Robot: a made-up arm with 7 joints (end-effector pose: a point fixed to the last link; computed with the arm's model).
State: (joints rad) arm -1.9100 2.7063 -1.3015 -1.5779 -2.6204 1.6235 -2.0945
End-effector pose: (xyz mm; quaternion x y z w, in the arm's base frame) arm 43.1 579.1 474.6 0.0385 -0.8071 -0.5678 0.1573
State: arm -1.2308 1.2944 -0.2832 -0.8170 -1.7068 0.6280 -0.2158
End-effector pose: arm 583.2 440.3 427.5 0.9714 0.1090 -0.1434 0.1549
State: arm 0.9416 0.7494 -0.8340 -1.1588 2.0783 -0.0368 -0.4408
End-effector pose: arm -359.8 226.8 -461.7 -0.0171 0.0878 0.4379 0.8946
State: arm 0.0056 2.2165 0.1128 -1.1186 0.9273 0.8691 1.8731
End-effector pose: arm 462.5 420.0 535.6 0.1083 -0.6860 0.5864 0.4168
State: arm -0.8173 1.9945 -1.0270 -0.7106 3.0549 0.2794 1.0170
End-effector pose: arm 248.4 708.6 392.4 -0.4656 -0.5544 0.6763 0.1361
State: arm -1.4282 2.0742 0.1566 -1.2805 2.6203 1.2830 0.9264
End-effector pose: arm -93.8 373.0 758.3 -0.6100 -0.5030 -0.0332 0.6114
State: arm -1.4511 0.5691 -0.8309 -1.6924 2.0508 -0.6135 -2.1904
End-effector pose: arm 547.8 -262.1 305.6 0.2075 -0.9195 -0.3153 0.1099
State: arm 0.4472 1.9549 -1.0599 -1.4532 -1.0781 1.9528 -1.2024
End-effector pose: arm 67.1 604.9 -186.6 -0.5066 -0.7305 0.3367 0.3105
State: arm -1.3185 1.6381 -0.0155 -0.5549 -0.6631 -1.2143 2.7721
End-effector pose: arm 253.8 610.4 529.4 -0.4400 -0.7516 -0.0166 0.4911
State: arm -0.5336 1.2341 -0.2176 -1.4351 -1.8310 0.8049 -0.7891
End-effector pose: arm 608.1 330.7 124.3 -0.9174 -0.3054 0.2354 0.0980
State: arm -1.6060 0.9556 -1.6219 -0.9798 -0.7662 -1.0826 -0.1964
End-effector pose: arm 766.3 81.0 220.3 -0.1559 0.2184 0.9434 0.1949
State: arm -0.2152 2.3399 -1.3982 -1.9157 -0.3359 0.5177 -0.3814
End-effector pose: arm 195.0 491.1 15.4 0.4222 0.2806 -0.7976 0.3270
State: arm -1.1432 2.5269 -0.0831 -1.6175 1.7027 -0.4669 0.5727
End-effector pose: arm 40.0 162.1 717.0 -0.0637 -0.9594 -0.2657 0.0694
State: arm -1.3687 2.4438 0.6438 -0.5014 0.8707 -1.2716 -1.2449
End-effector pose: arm -409.9 505.1 554.6 -0.7129 0.1722 -0.4376 0.5202
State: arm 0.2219 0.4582 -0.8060 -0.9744 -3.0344 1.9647 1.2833
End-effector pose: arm 146.1 131.1 -667.5 0.5216 -0.7849 -0.3315 0.0440
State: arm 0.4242 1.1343 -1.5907 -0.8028 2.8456 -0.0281 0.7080
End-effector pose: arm -240.9 525.7 -387.0 0.2715 -0.0287 0.8207 0.5019
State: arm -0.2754 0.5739 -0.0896 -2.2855 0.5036 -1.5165 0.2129
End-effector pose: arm 486.9 56.9 90.5 0.3473 0.8594 0.0781 0.3670
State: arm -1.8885 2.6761 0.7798 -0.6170 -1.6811 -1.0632 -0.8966
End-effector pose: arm -630.7 367.0 246.3 0.9066 0.3635 0.0263 0.2125
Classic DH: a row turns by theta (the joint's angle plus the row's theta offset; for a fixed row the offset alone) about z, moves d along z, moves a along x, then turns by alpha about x. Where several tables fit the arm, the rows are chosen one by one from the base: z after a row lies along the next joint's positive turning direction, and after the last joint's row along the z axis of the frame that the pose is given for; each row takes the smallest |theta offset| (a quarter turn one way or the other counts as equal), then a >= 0, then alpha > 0; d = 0 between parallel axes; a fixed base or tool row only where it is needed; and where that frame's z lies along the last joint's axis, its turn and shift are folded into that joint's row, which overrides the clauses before.
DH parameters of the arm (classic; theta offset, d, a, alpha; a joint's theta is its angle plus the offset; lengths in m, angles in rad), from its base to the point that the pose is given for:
base (fixed): 0 0.1215 0.0163 -1.2217
joint 1: 1.5708 0.0272 0.031 1.5708
joint 2: 1.2217 0.0225 0.0173 -1.5708
joint 3: -1.5708 -0.361 0.0513 -1.5708
joint 4: 0 0.0111 -0.0541 1.5708
joint 5: 0 -0.424 0.0067 -1.5708
joint 6: 0 0.0165 0.0221 1.5708
joint 7: 0.3517 0 -0.0232 0
tool (fixed): -0.3517 0.0302 0 0

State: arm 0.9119 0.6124 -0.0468 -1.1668 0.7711 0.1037 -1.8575
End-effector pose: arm -177.3 451.1 -434.9 0.1902 0.0467 -0.6213 0.7587
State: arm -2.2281 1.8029 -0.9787 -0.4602 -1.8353 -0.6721 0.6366
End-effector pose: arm 121.2 616.3 613.2 0.7867 -0.1674 -0.3434 0.4849
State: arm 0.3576 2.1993 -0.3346 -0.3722 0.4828 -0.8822 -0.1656
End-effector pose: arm 214.9 684.1 483.3 0.6578 -0.1768 -0.5901 0.4334
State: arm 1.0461 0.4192 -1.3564 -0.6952 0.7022 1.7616 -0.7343
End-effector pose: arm -577.9 2.4 -412.8 -0.4023 0.8235 -0.3285 0.2283
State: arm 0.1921 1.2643 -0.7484 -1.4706 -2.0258 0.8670 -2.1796
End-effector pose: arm 235.6 375.0 -405.5 -0.3547 -0.5884 0.2570 0.6797
